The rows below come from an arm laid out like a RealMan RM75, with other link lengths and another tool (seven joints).
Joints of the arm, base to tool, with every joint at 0 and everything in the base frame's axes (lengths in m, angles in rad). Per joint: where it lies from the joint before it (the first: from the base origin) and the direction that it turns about. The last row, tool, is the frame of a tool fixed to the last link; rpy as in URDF.
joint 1: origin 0 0 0.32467 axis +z
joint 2: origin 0 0 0 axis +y
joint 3: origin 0 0 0.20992 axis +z
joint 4: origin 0 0 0 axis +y
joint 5: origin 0 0 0.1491 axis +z
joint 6: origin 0 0 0 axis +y
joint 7: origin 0 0 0.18 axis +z
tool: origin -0.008 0.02 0.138 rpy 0.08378 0 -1.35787
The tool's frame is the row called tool.
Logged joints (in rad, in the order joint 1, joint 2, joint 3, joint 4, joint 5, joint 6, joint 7), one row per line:
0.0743, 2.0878, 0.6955, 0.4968, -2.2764, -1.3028, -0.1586
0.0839, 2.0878, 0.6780, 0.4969, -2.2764, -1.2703, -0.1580
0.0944, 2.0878, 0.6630, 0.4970, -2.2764, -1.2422, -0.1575
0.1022, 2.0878, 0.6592, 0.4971, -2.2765, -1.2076, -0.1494
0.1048, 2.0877, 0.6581, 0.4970, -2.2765, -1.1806, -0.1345
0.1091, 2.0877, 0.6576, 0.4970, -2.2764, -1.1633, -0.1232
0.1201, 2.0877, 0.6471, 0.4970, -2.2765, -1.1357, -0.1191
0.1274, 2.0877, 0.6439, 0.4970, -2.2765, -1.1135, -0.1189
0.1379, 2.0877, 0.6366, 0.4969, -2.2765, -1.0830, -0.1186
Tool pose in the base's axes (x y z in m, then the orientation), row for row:
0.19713, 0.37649, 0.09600, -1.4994, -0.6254, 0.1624
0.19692, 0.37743, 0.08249, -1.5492, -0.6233, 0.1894
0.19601, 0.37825, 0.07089, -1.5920, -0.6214, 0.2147
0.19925, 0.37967, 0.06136, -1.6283, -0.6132, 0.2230
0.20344, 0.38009, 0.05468, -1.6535, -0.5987, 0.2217
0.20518, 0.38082, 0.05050, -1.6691, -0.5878, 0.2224
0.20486, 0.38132, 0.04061, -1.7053, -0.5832, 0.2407
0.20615, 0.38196, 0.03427, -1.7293, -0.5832, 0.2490
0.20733, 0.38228, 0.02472, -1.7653, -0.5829, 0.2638
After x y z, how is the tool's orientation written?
As angles about the fixed x, y, z axes (roll, pitch, yaw), in radians.
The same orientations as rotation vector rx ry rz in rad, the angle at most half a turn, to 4 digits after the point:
-1.3929, -0.6144, -0.3381
-1.4316, -0.6268, -0.3326
-1.4639, -0.6396, -0.3267
-1.4979, -0.6367, -0.3268
-1.5267, -0.6234, -0.3250
-1.5445, -0.6149, -0.3210
-1.5740, -0.6229, -0.3162
-1.5940, -0.6277, -0.3185
-1.6232, -0.6366, -0.3204

